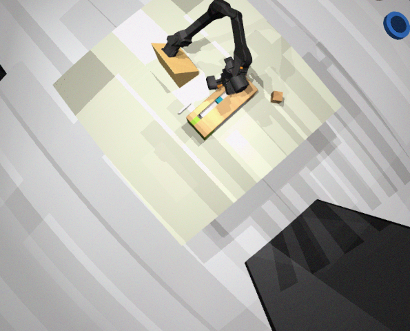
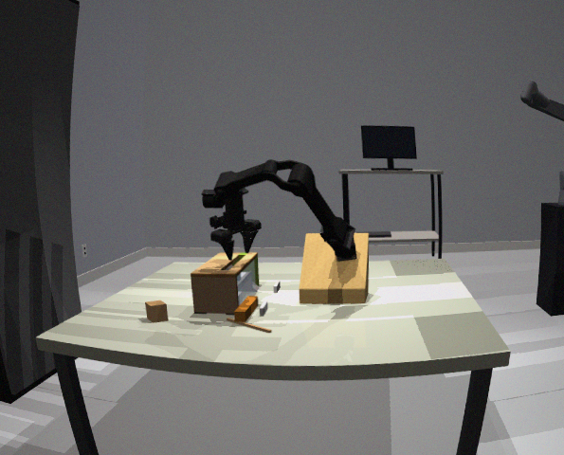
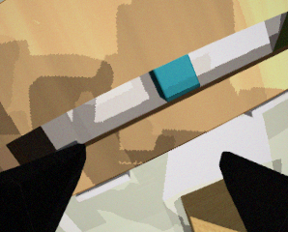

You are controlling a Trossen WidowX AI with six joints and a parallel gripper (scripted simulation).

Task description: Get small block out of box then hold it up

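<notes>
The teal block is 70 mm below my gripper tip, 40 mm to the right of it and 30 mm ahead of it. From my gripper tip the other things lie so: orange bar (140 mm below, 130 mm to the left, 40 mm behind); thin stick (260 mm to the left, 150 mm below, 70 mm behind); brown cube (240 mm to the left, 220 mm ahead, 130 mm below).
</notes>
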